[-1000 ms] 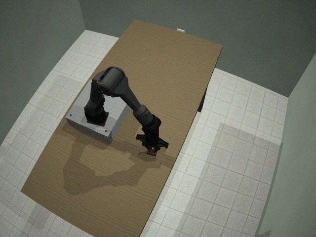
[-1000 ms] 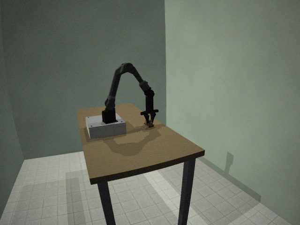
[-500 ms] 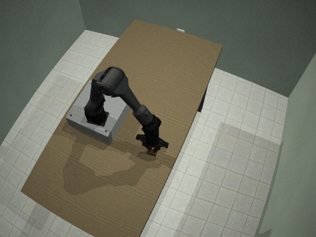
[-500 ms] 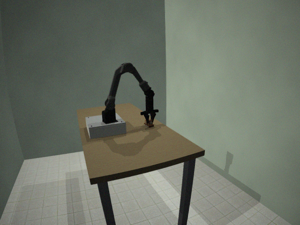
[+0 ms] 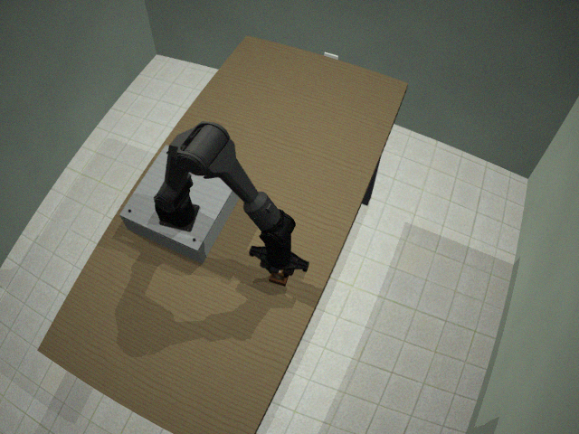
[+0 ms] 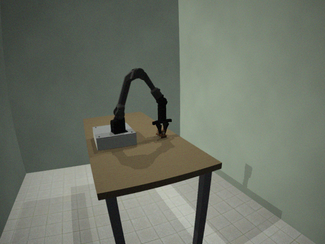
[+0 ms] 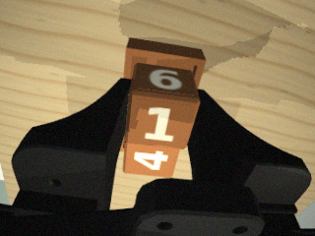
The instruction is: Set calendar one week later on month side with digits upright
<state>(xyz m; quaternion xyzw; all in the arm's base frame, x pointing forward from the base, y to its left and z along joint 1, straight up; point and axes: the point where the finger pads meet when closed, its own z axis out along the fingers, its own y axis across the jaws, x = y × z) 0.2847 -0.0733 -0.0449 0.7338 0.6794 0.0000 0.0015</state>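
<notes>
Now: the brown tray 20 mm to the left of my hand and 30 mm below it. The rest, counted from my hand: cube 40 mm to the left, 10 mm below.
</notes>
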